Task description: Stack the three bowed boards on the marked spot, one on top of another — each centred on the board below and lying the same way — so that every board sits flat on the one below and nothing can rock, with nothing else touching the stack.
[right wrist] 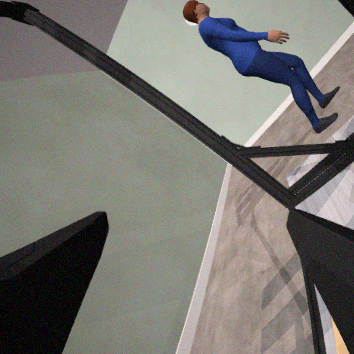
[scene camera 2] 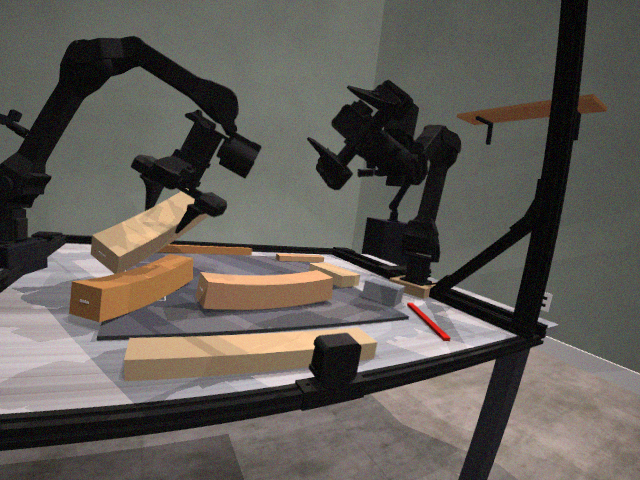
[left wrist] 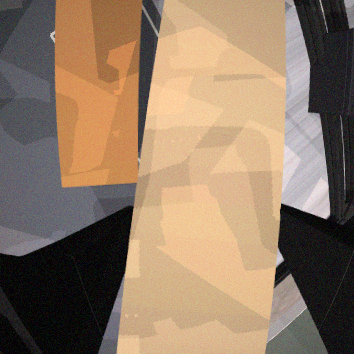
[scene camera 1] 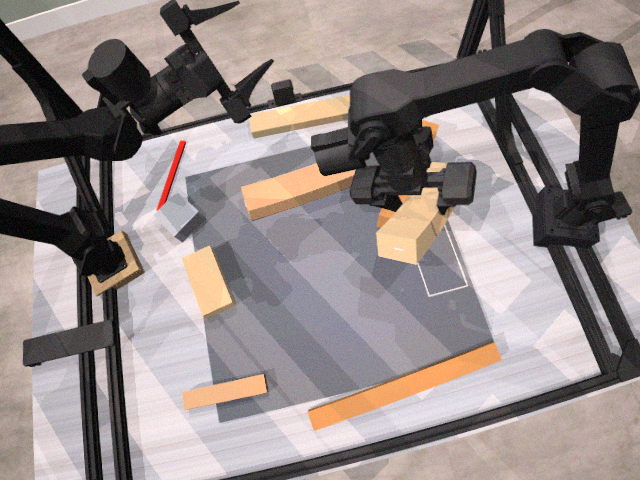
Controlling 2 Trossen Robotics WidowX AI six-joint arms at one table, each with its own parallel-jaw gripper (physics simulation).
Note:
My left gripper holds a pale board, clear of everything else. My right gripper is open and holds nothing. A dark orange board rests on a white-outlined marked spot. Also in view: a grey block and a light orange board.
My left gripper is seen too in scene camera 2 and in the left wrist view. My right gripper also shows in the right wrist view and in scene camera 2.

